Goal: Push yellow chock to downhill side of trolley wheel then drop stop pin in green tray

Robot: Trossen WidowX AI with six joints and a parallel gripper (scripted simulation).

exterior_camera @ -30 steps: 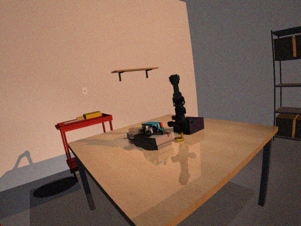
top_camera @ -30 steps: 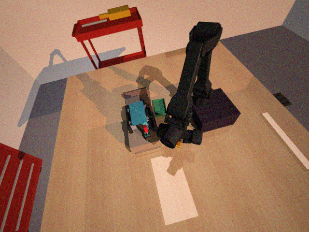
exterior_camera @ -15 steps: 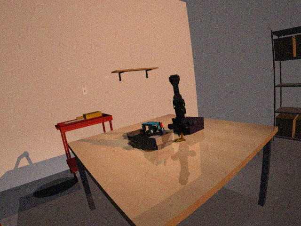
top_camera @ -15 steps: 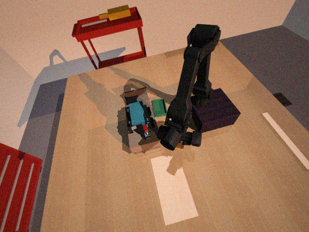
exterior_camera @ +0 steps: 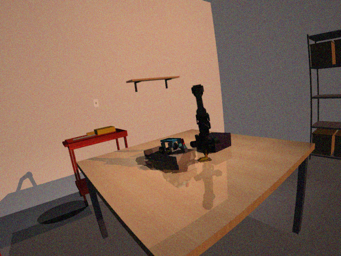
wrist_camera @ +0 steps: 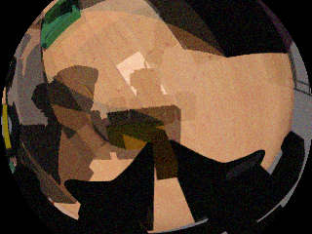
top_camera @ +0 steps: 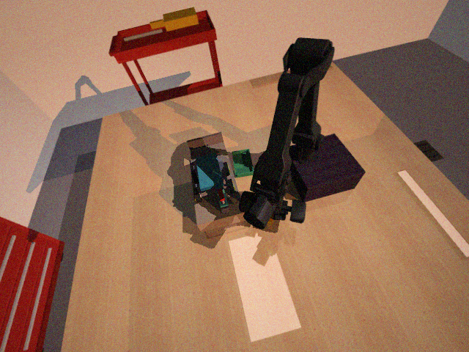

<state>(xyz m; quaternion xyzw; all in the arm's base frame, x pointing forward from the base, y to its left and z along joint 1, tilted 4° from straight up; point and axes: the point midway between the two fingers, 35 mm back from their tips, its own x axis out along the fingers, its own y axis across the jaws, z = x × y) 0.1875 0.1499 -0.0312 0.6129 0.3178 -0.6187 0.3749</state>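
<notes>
Right now my gripper tip is 26 cm to the left of the green tray, 4 cm above it and 2 cm short of it. The rest, counted from my gripper tip: red-headed stop pin 13 cm ahead, 10 cm above, 6 cm to the right; yellow chock 2 cm ahead, 1 cm to the right, 1 cm below; grey ramp 16 cm to the right, 15 cm ahead, 2 cm above.
</notes>
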